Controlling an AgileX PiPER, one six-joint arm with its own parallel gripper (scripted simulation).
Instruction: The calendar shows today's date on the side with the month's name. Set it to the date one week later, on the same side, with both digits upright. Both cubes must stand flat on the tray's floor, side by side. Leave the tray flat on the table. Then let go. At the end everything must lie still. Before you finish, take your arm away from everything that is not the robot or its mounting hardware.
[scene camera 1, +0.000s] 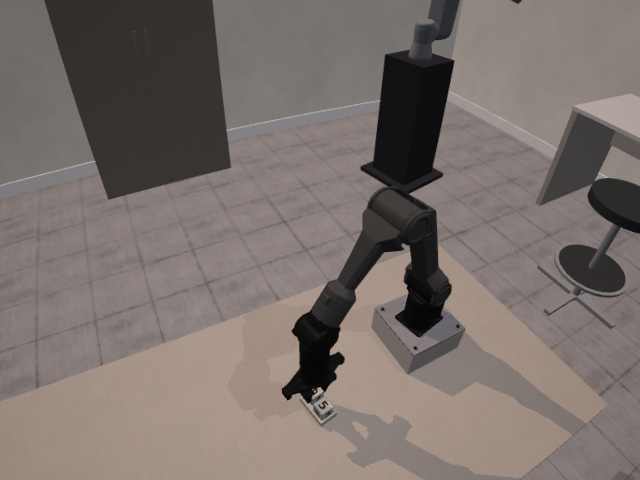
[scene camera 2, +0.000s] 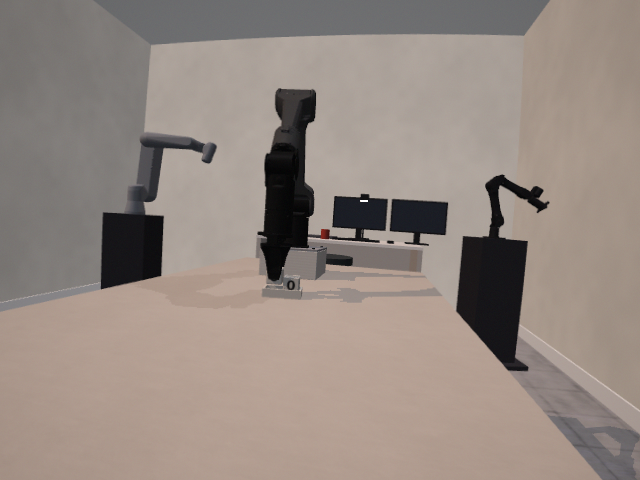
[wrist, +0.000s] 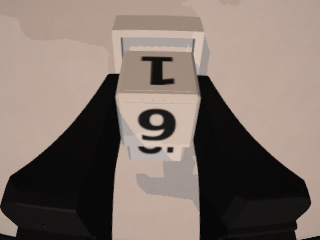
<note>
I see my gripper (scene camera 2: 275, 277), a white cube (wrist: 134, 152) and a white cube (wrist: 158, 97).
My gripper also shows in scene camera 1 (scene camera 1: 313, 394) and in the wrist view (wrist: 157, 91).
</note>
